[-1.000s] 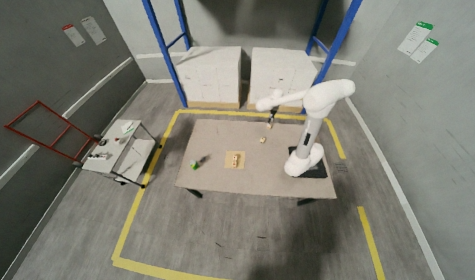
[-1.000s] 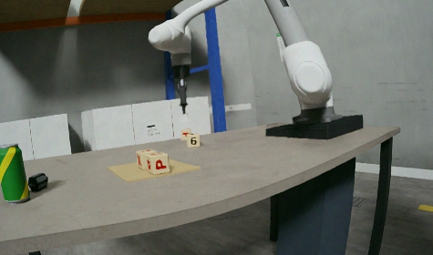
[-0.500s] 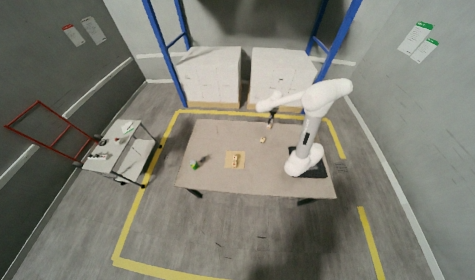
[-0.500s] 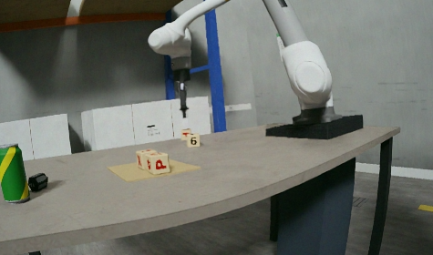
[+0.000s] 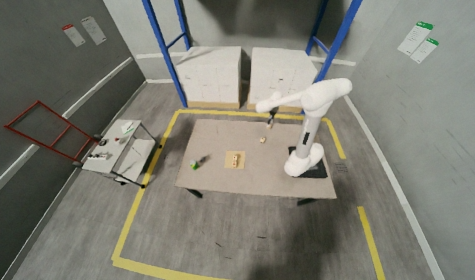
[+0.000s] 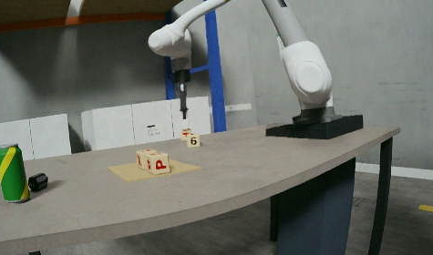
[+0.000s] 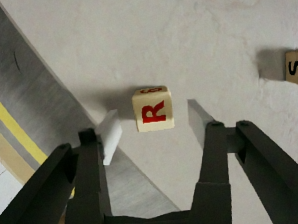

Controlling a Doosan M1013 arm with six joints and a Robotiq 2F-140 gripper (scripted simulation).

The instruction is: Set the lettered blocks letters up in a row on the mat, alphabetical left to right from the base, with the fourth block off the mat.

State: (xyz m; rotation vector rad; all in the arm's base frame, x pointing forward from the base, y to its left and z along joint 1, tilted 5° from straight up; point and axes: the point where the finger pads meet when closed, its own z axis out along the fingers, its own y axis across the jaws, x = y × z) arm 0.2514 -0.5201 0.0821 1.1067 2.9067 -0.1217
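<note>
Right now my hand is 6 cm above the block. Round my hand: tan mat 46 cm ahead, 37 cm to the left, 8 cm below; then small black object 78 cm ahead, 33 cm to the left, 7 cm below; then yellow can 86 cm ahead, 41 cm to the left, 2 cm below.
</note>
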